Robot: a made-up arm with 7 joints. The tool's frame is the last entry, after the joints.
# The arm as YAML. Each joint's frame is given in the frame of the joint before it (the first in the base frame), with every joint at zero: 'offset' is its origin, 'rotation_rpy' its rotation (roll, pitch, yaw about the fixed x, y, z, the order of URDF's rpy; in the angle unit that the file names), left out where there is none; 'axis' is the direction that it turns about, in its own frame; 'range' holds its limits. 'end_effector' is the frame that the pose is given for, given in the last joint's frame.
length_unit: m
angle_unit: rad
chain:
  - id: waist
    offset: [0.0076, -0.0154, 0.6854]
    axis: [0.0, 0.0, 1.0]
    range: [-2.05, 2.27]
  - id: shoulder
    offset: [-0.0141, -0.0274, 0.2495]
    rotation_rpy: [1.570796, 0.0, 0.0]
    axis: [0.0, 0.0, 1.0]
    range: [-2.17, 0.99]
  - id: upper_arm
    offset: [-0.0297, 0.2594, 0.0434]
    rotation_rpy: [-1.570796, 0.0, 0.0]
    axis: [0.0, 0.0, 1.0]
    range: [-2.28, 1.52]
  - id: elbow
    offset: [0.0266, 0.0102, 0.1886]
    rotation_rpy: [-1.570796, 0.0, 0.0]
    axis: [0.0, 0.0, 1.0]
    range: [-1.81, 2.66]
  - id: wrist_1
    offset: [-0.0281, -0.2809, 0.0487]
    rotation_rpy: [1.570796, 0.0, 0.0]
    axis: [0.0, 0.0, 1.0]
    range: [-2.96, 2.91]
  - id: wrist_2
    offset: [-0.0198, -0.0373, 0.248]
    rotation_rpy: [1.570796, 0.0, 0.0]
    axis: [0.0, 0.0, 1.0]
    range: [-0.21, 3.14]
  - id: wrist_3
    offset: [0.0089, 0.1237, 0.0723]
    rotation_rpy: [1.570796, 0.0, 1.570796]
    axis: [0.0, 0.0, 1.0]
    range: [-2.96, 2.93]
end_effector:
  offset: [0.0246, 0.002, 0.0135]
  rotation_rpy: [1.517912, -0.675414, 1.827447]
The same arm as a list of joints. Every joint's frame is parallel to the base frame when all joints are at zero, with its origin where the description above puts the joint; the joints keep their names.
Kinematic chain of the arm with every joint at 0, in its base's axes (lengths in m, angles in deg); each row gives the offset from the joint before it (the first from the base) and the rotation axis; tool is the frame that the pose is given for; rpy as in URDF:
waist: xyz 0.0076 -0.0154 0.6854 axis +z
shoulder: xyz -0.0141 -0.0274 0.2495 axis -y
upper_arm: xyz -0.0297 -0.0434 0.2594 axis +z
elbow: xyz 0.0266 0.0102 0.1886 axis +y
wrist_1: xyz -0.0281 0.0487 0.2809 axis +z
wrist_2: xyz -0.0198 -0.0373 0.248 axis -y
wrist_3: xyz 0.0089 -0.0723 0.1237 axis +x
tool: xyz 0.0135 -0.002 0.0246 rpy 6.29 11.43 -50.37
Joint limits (deg, base to tool): -117.46..130.06 -124.33..56.72 -130.63..87.09 -103.71..152.41 -169.6..166.73 -12.03..179.91 -169.6..167.88

